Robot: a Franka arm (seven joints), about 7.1 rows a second.
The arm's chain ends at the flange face. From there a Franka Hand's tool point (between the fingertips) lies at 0.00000 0.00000 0.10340 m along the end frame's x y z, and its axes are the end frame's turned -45 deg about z.
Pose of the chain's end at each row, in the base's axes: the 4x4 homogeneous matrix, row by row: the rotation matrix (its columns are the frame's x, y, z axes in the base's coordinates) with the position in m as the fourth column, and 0 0 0 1 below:
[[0.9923 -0.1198 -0.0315 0.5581], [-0.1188 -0.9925 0.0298 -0.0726], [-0.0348 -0.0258 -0.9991 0.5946], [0 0 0 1]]
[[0.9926 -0.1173 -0.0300 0.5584], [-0.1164 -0.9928 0.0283 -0.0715], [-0.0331 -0.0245 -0.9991 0.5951], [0 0 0 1]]
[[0.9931 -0.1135 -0.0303 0.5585], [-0.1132 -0.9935 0.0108 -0.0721], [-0.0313 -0.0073 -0.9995 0.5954], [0 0 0 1]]
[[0.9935 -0.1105 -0.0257 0.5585], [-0.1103 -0.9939 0.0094 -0.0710], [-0.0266 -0.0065 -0.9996 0.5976], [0 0 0 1]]
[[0.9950 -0.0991 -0.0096 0.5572], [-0.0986 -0.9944 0.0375 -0.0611], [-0.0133 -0.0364 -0.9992 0.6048], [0 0 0 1]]
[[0.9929 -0.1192 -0.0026 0.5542], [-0.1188 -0.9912 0.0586 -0.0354], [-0.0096 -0.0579 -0.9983 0.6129], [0 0 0 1]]
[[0.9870 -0.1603 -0.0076 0.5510], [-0.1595 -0.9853 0.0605 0.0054], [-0.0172 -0.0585 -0.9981 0.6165], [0 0 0 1]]
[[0.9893 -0.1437 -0.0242 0.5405], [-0.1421 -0.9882 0.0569 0.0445], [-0.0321 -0.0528 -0.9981 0.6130], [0 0 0 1]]
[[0.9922 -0.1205 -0.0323 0.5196], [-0.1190 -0.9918 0.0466 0.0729], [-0.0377 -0.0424 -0.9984 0.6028], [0 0 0 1]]
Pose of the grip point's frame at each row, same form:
[[0.7864 0.6170 -0.0315 0.5548], [0.6178 -0.7858 0.0298 -0.0695], [-0.0064 -0.0429 -0.9991 0.4913], [0 0 0 1]]
[[0.7848 0.6189 -0.0300 0.5553], [0.6197 -0.7843 0.0283 -0.0686], [-0.0061 -0.0407 -0.9991 0.4918], [0 0 0 1]]
[[0.7825 0.6220 -0.0303 0.5554], [0.6225 -0.7826 0.0108 -0.0710], [-0.0170 -0.0273 -0.9995 0.4921], [0 0 0 1]]
[[0.7806 0.6244 -0.0257 0.5558], [0.6248 -0.7808 0.0094 -0.0700], [-0.0142 -0.0234 -0.9996 0.4942], [0 0 0 1]]
[[0.7736 0.6335 -0.0096 0.5562], [0.6334 -0.7729 0.0375 -0.0572], [0.0163 -0.0351 -0.9992 0.5015], [0 0 0 1]]
[[0.7864 0.6178 -0.0026 0.5539], [0.6169 -0.7849 0.0586 -0.0293], [0.0342 -0.0477 -0.9983 0.5097], [0 0 0 1]]
[[0.8113 0.5846 -0.0076 0.5502], [0.5839 -0.8095 0.0605 0.0117], [0.0292 -0.0535 -0.9981 0.5133], [0 0 0 1]]
[[0.8012 0.5979 -0.0242 0.5380], [0.5983 -0.7992 0.0569 0.0504], [0.0146 -0.0600 -0.9981 0.5098], [0 0 0 1]]
[[0.7868 0.6164 -0.0323 0.5163], [0.6172 -0.7855 0.0466 0.0777], [0.0033 -0.0566 -0.9984 0.4996], [0 0 0 1]]

